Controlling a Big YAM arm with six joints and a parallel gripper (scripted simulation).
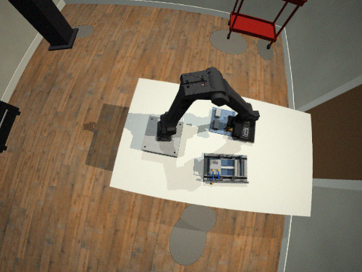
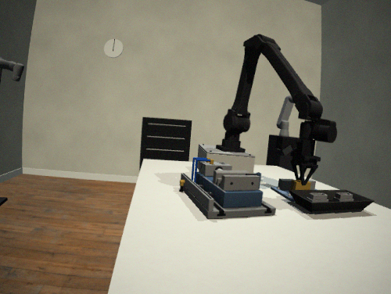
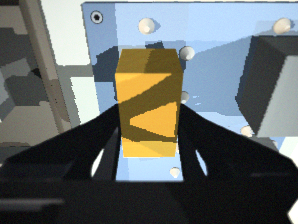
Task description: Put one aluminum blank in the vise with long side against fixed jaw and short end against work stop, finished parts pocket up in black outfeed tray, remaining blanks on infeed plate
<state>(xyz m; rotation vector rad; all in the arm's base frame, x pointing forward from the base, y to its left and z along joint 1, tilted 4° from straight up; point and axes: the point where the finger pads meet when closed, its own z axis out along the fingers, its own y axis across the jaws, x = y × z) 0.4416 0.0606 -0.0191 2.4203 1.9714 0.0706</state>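
The yellow brass blank lies 20 mm below my hand. Round my hand: infeed plate (30 mm behind, 50 mm to the left, 60 mm below); dark rod (40 mm ahead, 230 mm to the right, 30 mm above); gray blank (90 mm behind, 20 mm to the left, 30 mm below).
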